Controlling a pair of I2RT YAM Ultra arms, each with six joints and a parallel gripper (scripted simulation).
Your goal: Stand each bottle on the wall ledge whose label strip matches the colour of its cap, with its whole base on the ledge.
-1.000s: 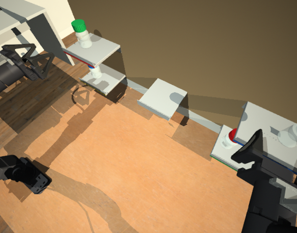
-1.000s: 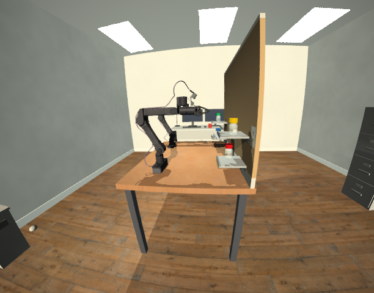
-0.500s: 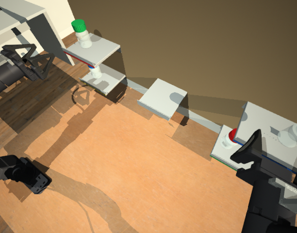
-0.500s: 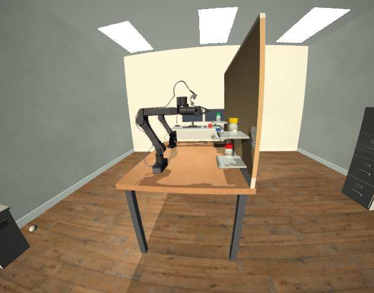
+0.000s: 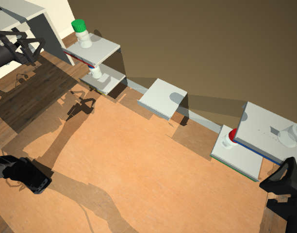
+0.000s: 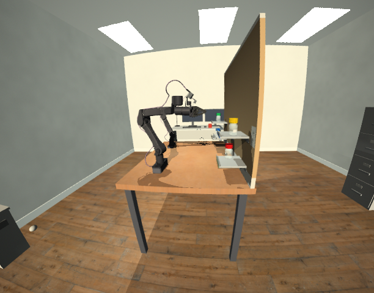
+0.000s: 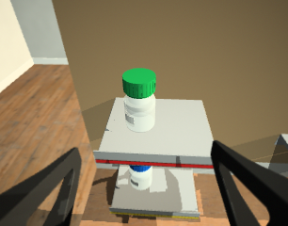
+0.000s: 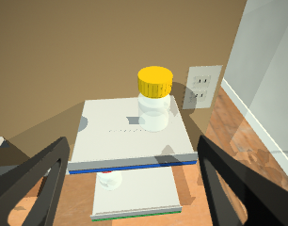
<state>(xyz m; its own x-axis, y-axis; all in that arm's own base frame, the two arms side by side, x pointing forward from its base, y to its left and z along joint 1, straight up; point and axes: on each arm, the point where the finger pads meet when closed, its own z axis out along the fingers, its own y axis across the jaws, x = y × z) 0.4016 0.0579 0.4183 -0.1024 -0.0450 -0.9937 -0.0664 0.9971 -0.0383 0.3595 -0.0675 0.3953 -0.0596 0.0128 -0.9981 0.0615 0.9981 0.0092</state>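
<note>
Now: left hand 20 cm short of the green-capped bottle, 10 cm above it and 1 cm to the right of it. Round my left hand: red-capped bottle: 76 cm to the right, 29 cm below, 13 cm ahead; then blue-capped bottle: 29 cm below, 19 cm ahead, 1 cm to the left; then brown wall: 44 cm to the right, 26 cm ahead, 1 cm above.
</note>
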